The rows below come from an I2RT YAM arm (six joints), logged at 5 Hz.
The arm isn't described. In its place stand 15 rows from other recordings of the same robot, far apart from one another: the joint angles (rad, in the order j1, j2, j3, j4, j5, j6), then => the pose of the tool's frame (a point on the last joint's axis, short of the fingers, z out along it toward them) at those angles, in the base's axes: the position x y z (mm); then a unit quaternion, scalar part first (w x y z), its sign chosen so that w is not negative.
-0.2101, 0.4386, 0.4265, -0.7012, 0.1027, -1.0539 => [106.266 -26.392 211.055 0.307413 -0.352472 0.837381 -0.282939]
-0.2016, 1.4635, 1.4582, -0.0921, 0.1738, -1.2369 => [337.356 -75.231 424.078 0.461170 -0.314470 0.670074 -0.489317]
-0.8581, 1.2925, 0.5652, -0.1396, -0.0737, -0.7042 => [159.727 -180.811 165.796 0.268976 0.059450 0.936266 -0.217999]
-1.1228, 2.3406, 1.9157, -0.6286, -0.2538, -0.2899 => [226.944 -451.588 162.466 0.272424 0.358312 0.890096 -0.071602]
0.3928, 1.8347, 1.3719, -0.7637, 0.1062, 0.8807 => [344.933 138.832 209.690 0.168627 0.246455 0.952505 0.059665]
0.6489, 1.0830, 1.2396, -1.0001, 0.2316, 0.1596 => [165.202 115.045 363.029 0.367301 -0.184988 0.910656 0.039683]
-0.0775, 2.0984, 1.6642, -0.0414, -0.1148, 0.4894 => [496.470 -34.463 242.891 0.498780 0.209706 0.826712 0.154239]
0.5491, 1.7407, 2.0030, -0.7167, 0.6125, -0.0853 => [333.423 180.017 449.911 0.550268 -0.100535 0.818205 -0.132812]
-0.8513, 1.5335, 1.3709, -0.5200, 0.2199, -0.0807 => [222.184 -265.367 328.269 0.336994 0.381019 0.814024 -0.280400]
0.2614, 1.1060, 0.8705, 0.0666, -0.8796, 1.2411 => [233.663 90.904 334.419 0.204405 0.083049 0.739379 0.636114]
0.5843, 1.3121, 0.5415, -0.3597, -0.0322, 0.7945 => [180.173 120.529 141.988 0.158564 0.098861 0.970702 0.151069]
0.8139, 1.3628, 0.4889, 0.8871, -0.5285, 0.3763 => [174.739 211.137 223.829 0.466095 -0.328644 0.621526 0.537080]
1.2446, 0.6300, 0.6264, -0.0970, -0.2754, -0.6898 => [41.973 154.291 317.281 0.611032 -0.657167 0.341254 0.279852]
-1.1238, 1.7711, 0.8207, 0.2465, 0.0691, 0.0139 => [147.892 -314.208 136.884 0.340241 0.500781 0.756336 -0.247812]
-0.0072, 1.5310, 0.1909, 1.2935, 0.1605, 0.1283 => [232.904 -7.366 147.419 0.690467 0.104036 0.715660 -0.016237]
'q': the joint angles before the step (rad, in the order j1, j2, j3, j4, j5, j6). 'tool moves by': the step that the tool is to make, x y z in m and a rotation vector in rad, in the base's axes. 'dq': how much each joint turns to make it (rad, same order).
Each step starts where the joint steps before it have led.
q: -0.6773, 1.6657, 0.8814, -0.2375, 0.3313, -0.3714
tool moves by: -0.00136, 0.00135, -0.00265, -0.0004, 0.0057, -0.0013
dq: 0.0011, 0.0000, -0.0114, 0.0072, 0.0046, 0.0001
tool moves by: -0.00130, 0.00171, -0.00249, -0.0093, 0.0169, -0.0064
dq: 0.0039, 0.0004, -0.0103, 0.0035, 0.0206, -0.0004
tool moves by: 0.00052, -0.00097, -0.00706, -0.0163, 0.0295, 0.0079
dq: 0.0011, 0.0221, -0.0085, 0.0260, 0.0233, -0.0233
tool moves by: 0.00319, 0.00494, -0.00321, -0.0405, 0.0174, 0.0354
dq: 0.0218, 0.0019, -0.0217, 0.0488, 0.0294, -0.0366
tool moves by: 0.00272, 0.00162, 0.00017, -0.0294, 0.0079, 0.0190
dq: 0.0114, 0.0008, -0.0053, 0.0271, 0.0197, -0.0237
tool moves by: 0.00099, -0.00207, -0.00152, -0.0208, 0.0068, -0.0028
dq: -0.0016, 0.0103, 0.0000, 0.0221, 0.0180, -0.0115
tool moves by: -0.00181, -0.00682, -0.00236, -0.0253, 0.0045, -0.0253
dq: -0.0182, 0.0156, 0.0008, 0.0300, 0.0229, -0.0079
